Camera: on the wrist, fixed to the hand. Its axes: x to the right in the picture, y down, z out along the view.
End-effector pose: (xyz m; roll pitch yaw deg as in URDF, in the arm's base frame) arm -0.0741 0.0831 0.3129 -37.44 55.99 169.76
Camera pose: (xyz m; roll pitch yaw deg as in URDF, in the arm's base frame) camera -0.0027 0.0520 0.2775 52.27 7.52 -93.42
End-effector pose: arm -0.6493 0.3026 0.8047 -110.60 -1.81 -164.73
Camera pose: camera -0.6575 0.3770 0.7632 -35.21 81.81 -106.02
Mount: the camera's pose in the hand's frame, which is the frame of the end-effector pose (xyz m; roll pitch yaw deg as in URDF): -0.0130 0.0645 -0.0547 -2.68 -27.57 87.24
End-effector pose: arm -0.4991 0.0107 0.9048 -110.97 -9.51 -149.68
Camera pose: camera -0.5313 0.0778 0.8626 -65.14 76.34 -120.45
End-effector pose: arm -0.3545 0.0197 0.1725 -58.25 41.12 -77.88
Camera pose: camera -0.3804 0.0804 0.1180 40.71 24.32 31.53
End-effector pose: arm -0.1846 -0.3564 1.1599 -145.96 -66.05 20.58
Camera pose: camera -0.1679 -0.4399 1.1518 -105.69 18.53 -9.46
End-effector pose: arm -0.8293 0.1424 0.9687 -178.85 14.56 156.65
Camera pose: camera -0.8041 0.2029 1.0236 160.80 28.41 61.47
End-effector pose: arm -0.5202 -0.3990 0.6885 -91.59 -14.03 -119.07
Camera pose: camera -0.5708 -0.3739 0.6243 -37.26 59.40 -59.67
